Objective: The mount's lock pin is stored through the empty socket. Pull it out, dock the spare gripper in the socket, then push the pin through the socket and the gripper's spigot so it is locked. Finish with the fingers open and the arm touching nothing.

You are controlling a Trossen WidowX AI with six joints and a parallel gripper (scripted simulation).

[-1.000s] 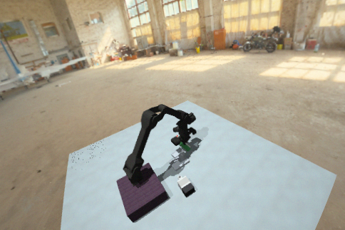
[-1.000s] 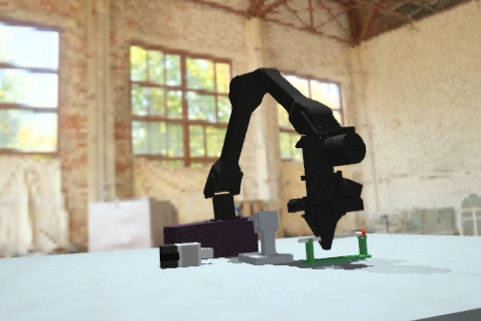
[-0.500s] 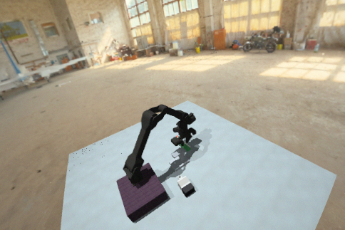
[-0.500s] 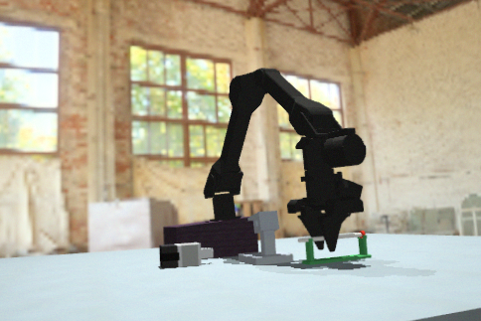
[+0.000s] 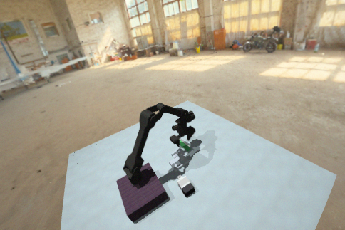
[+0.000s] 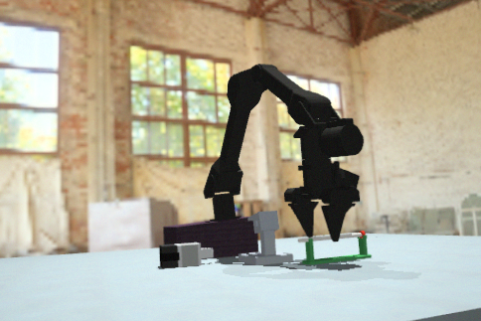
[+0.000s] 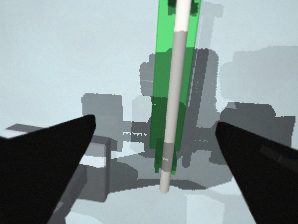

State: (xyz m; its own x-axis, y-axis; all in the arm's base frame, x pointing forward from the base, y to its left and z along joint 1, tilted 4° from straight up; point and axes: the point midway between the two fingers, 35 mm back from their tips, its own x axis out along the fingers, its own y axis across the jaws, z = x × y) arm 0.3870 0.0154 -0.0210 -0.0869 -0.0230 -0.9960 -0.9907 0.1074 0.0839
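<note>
The green rack lies 10 mm ahead of my gripper tip, 20 mm to the left of it and 20 mm below it. From my gripper tip the other things lie so: grey mount: 110 mm behind, 60 mm to the right, 10 mm above; then spare gripper: 200 mm behind, 200 mm to the right, 20 mm below.
</note>
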